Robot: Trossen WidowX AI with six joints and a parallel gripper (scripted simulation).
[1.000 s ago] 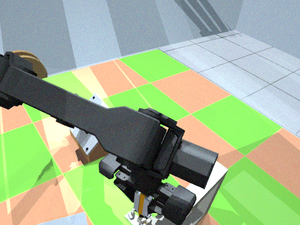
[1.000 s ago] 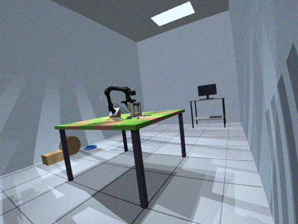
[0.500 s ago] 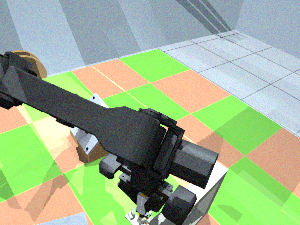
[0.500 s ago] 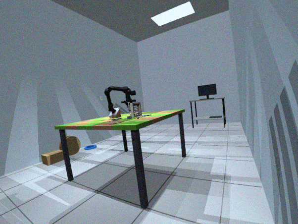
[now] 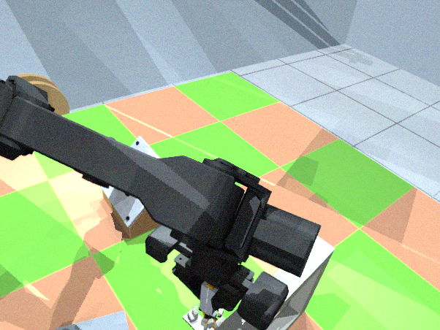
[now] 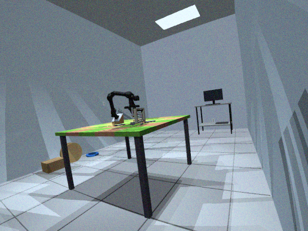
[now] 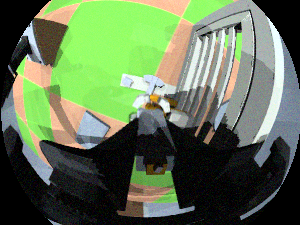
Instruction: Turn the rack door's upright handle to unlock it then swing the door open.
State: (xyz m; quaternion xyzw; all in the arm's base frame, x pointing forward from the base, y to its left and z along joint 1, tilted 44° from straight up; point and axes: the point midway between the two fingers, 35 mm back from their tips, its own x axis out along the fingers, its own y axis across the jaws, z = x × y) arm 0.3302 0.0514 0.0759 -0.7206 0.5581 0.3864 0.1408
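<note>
Right now the small dark cube is 10 cm behind my gripper tip, 25 cm to the left of it and 11 cm below it.
</note>
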